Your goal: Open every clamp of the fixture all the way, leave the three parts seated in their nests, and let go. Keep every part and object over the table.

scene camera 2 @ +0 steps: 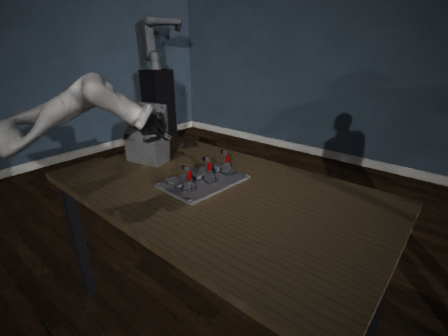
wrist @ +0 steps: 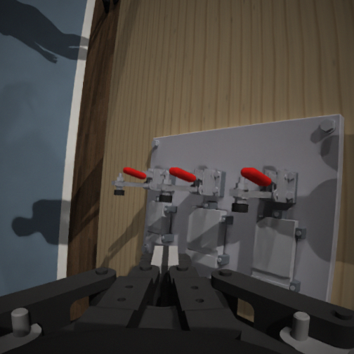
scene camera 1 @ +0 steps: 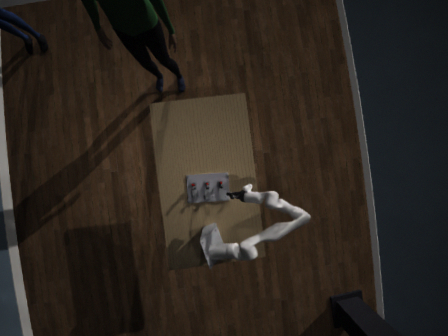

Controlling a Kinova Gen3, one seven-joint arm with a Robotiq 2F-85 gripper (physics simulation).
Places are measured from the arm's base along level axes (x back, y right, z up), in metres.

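Where they show: gripper, fingertip midpoint: (scene camera 2: 170, 138) (scene camera 1: 226, 193); arm's base at its link origin: (scene camera 1: 213, 251).
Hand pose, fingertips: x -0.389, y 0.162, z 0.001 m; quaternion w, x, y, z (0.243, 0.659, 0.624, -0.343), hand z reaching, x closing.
Observation:
Each offset is from my fingertips to the top centre of the thing. "spot": to the spot under its first point. Level surfaces: height alone.
The grey fixture plate (scene camera 1: 199, 176) (scene camera 2: 197, 198) (wrist: 240, 132) lies on the table. Its three red-handled clamps, the near one @(spot: dy -0.033, dx -0.066, dz -0.138 m) (scene camera 1: 220, 183) (scene camera 2: 189, 175) (wrist: 256, 176), the middle one @(spot: dy -0.134, dx -0.070, dz -0.110 m) (scene camera 1: 207, 185) (scene camera 2: 210, 165) (wrist: 182, 174) and the far one @(spot: dy -0.243, dx -0.086, dz -0.126 m) (scene camera 1: 193, 185) (scene camera 2: 228, 158) (wrist: 135, 173) from the wrist view, stand with handles and black-tipped arms raised, off the parts. Whether each is fully open I cannot tell. Three flat grey parts (wrist: 275, 245) (wrist: 206, 231) (wrist: 159, 217) lie in their nests, partly hidden. My gripper (scene camera 1: 229, 194) (scene camera 2: 169, 136) (wrist: 165, 261) is shut and empty, above and beside the fixture's near-clamp end.
The arm's grey base (scene camera 1: 208, 240) (scene camera 2: 148, 150) stands on the table @(dz -0.223 m) (scene camera 1: 200, 130) (scene camera 2: 300, 240) behind the fixture. The arm reaches out past the table's side. A person in green (scene camera 1: 134, 17) stands beyond the table's far end. A dark pillar (scene camera 2: 157, 85) stands behind the base.

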